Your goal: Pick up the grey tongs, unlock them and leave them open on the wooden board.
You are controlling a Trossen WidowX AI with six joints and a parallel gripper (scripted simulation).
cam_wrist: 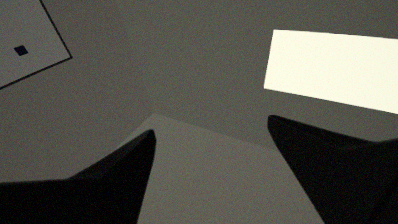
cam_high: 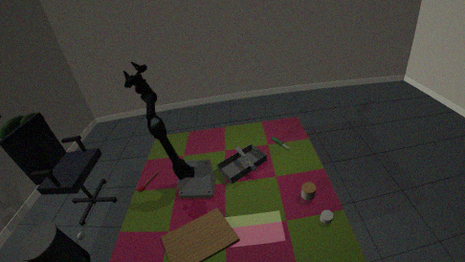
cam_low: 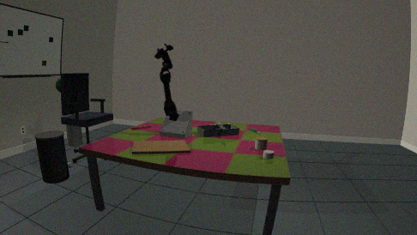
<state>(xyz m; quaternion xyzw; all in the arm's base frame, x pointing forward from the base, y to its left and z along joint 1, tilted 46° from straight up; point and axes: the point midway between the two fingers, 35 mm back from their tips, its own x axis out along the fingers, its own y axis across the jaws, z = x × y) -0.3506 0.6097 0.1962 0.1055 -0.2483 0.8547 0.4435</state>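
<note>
The yellow lock piece is 70 cm below my gripper tip, 69 cm ahead of it and 15 cm to the right of it. The rest, counted from my gripper tip: roasting tin: 73 cm below, 64 cm ahead, 11 cm to the right; wooden board: 75 cm below, 66 cm to the right, 44 cm ahead; red tool: 75 cm below, 28 cm to the right, 4 cm behind.
</note>
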